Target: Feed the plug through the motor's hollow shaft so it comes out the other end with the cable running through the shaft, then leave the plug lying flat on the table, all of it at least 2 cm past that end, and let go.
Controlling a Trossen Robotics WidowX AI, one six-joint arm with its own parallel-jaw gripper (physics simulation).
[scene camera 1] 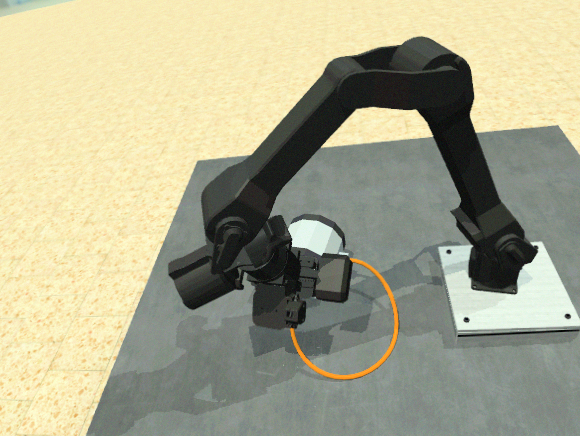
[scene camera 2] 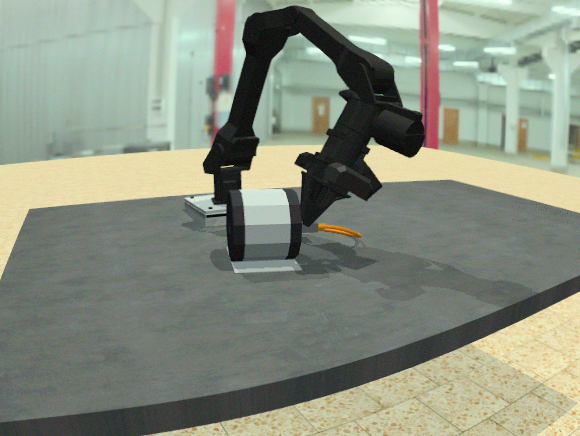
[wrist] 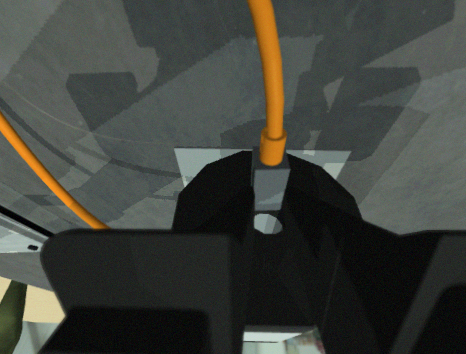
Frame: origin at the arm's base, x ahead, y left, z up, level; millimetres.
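Seen in the pictures: gripper, fingertip midpoint: (scene camera 1: 299, 285) (scene camera 2: 303, 224) (wrist: 267, 195); arm's base, origin of the base link: (scene camera 1: 493, 276).
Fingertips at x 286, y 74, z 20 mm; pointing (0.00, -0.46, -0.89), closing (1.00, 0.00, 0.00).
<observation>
Offsets run from my fingertips to a thing's top centre. "pt": to the spot under its first point. Level surfaces: height alone.
The motor {52 mm up, 3 mm back, 63 mm right} (scene camera 1: 314, 234) (scene camera 2: 266, 220) (wrist: 207, 192) is a white cylinder with black ends, lying on its side on a light base plate. In the wrist view its black end face shows the pale shaft hole {pt 8 mm down, 5 mm ahead, 45 mm right} (wrist: 267, 224). My gripper (scene camera 2: 308, 223) (wrist: 267, 195) is shut on the grey plug {3 mm up, 0 mm ahead, 6 mm left} (scene camera 2: 311, 227) (wrist: 271, 189), held above the table at that end face. The plug's far end appears at the hole's upper edge; I cannot tell whether it is inside. The orange cable (scene camera 1: 397, 315) (scene camera 2: 340, 230) (wrist: 274, 90) leaves the plug's back and loops round to the motor's side. Scene camera 1 hides the plug.
The arm's silver base plate (scene camera 1: 537, 310) (scene camera 2: 200, 202) stands on the dark table {50 mm down} (scene camera 1: 450, 390) (scene camera 2: 150, 325), to the right in scene camera 1. The cable loop lies between the gripper and this base plate. The table's left edge runs past the arm's wrist in scene camera 1.
</observation>
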